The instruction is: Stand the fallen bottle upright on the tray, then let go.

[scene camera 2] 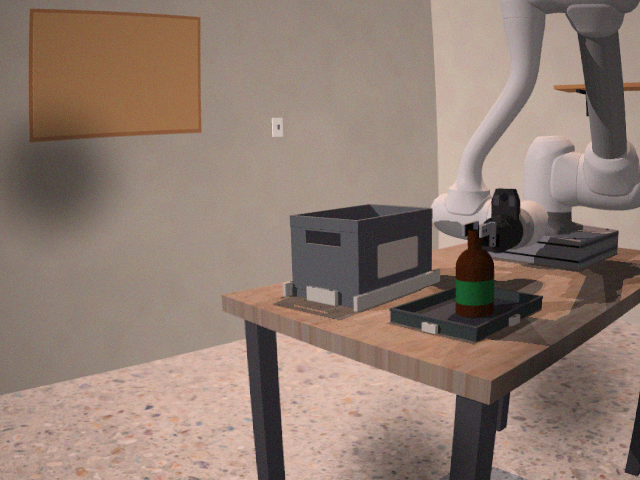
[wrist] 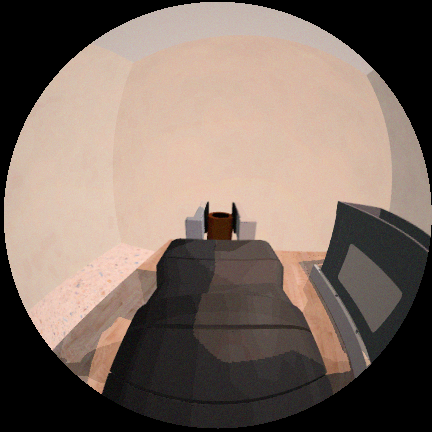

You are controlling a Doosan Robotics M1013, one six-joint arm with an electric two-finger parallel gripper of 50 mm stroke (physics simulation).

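Places are measured from the arm's base along level axes (x ahead, y left, z up), in metres.
Where they show: gripper, fingertip midpoint: (scene camera 2: 471, 231) (wrist: 219, 211).
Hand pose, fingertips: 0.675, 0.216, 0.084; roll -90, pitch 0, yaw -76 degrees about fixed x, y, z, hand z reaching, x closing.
After its pixels a point has its place, as x, y, z.
The brown bottle (scene camera 2: 474, 266) @[0.691, 0.235, 0.023] (wrist: 220, 228) @[0.650, 0.209, 0.074] with a green label is upright, its base inside the dark tray (scene camera 2: 450, 329) @[0.784, 0.257, -0.068]. Whether its base touches the tray floor cannot be told for certain. My gripper (scene camera 2: 473, 230) @[0.675, 0.216, 0.084] (wrist: 219, 211) @[0.675, 0.216, 0.084] is level and shut on the bottle's neck near the top, one finger on each side of it. In the wrist view the bottle's open mouth shows between the finger pads, and the gripper body hides the rest of the bottle. The tray does not show in the wrist view.
A tall grey crate (scene camera 2: 325, 263) @[0.791, -0.068, 0.003] (wrist: 350, 260) @[0.701, 0.005, 0.015] stands beside the tray, to its left in the scene view, with pale rails (scene camera 2: 395, 290) @[0.669, 0.012, -0.062] (wrist: 336, 312) @[0.658, 0.010, -0.065] along its base. The wooden table (scene camera 2: 413, 356) @[0.899, 0.278, -0.079] has its front corner near the tray. The arm's base stands behind.
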